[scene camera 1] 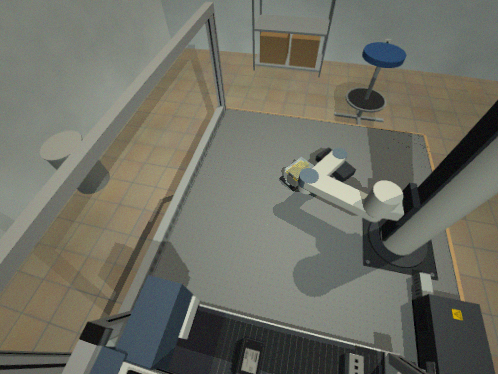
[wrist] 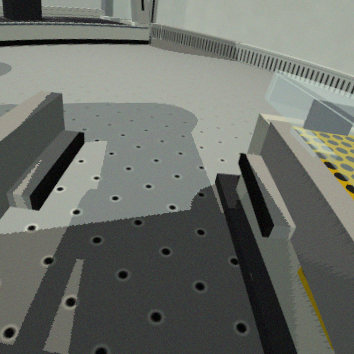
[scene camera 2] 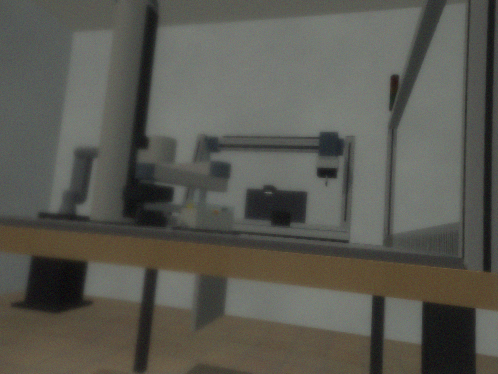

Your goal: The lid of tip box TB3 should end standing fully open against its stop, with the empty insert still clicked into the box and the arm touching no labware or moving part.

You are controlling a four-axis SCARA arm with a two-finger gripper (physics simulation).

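Frame: origin at the arm's base, x right, y ahead, z up, level; centimetres.
Seen in the pictures: gripper, fingertip midpoint: point(wrist: 164, 128); arm's base, link origin: point(scene camera 1: 395, 240).
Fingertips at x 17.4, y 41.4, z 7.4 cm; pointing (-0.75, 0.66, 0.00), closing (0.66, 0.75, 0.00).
Observation:
Pixels of each thing's top centre, then the offset from my fingertips to it. "*": a spot on its surface instead. Level surfaces: height alone.
- Tip box TB3, top centre: point(scene camera 2: 208, 201) point(scene camera 1: 299, 166) dx +7.6, dy +6.2, dz +2.5 cm
- yellow perforated insert, top centre: point(scene camera 1: 299, 168) dx +7.6, dy +6.2, dz +1.4 cm
- clear lid, surface spot: point(wrist: 292, 94) * dx +2.5, dy +4.9, dz +1.9 cm
- black bar, surface spot: point(wrist: 250, 260) * dx +4.6, dy +2.4, dz -5.3 cm
- dark deck, surface height: dz -1.2 cm
Tip box TB3 point(scene camera 1: 295, 176) point(scene camera 2: 220, 218) is pale, with a yellow perforated insert point(scene camera 1: 298, 168) point(wrist: 334, 153) in its top. In the wrist view the box wall point(wrist: 310, 195) is on the right, and a thin yellow strip shows low on it. The clear lid point(wrist: 292, 94) rises beyond the insert; its exact angle cannot be told. My gripper point(wrist: 164, 128) is shut to its closed width, with a gap between its fingers and nothing in it. Its right finger is close beside the box wall; whether they touch cannot be told. The arm hides the fingers in scene camera 1.
The white arm point(scene camera 1: 336, 194) point(scene camera 2: 187, 174) reaches from the column point(scene camera 1: 452, 200) point(scene camera 2: 111, 115) over the perforated table. A black bar point(wrist: 250, 260) runs low along the box. A framed glass wall point(scene camera 1: 217, 65) stands on one side. A dark deck point(scene camera 1: 295, 350) and a gantry point(scene camera 2: 272, 142) are beyond.

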